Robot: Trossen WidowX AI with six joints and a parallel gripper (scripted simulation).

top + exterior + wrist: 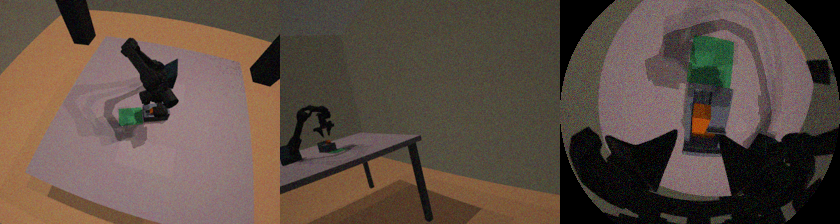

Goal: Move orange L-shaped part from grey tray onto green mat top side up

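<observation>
The orange L-shaped part is 30 mm behind my gripper tip, 20 mm to the left of it and 90 mm below it. From my gripper tip the other things lie so: green mat 30 mm ahead, 150 mm to the right, 140 mm below.
</observation>
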